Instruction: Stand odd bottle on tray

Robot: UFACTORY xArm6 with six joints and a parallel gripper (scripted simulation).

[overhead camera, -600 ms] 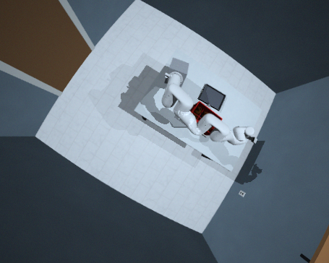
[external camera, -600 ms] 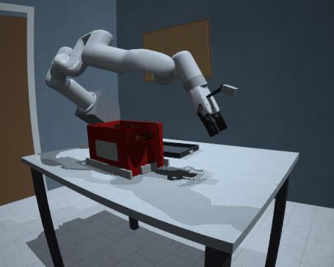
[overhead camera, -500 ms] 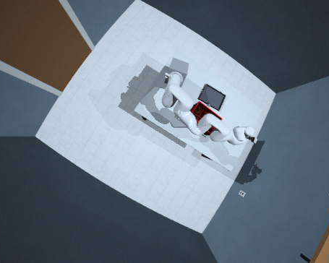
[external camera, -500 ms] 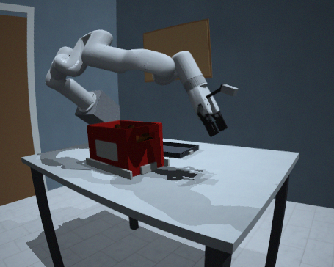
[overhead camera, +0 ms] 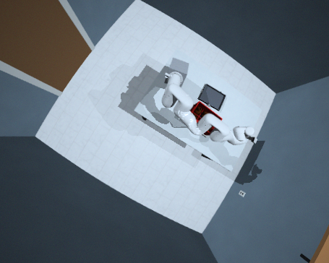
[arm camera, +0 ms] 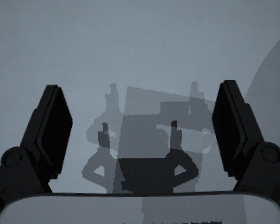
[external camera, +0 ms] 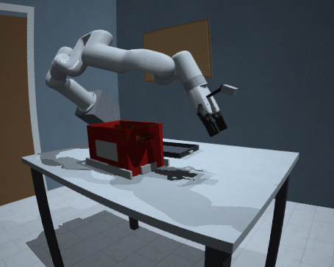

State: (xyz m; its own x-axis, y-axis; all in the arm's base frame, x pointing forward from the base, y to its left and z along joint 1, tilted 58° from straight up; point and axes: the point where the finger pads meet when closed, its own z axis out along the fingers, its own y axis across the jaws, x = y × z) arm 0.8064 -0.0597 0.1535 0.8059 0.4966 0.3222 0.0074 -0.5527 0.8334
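Now: the red crate 410 mm behind my hand and 90 mm below it. The rest, counted from my hand: glass bottle 490 mm behind, 60 mm to the left, 80 mm below; dark tray 360 mm behind, 290 mm to the left, 160 mm below.
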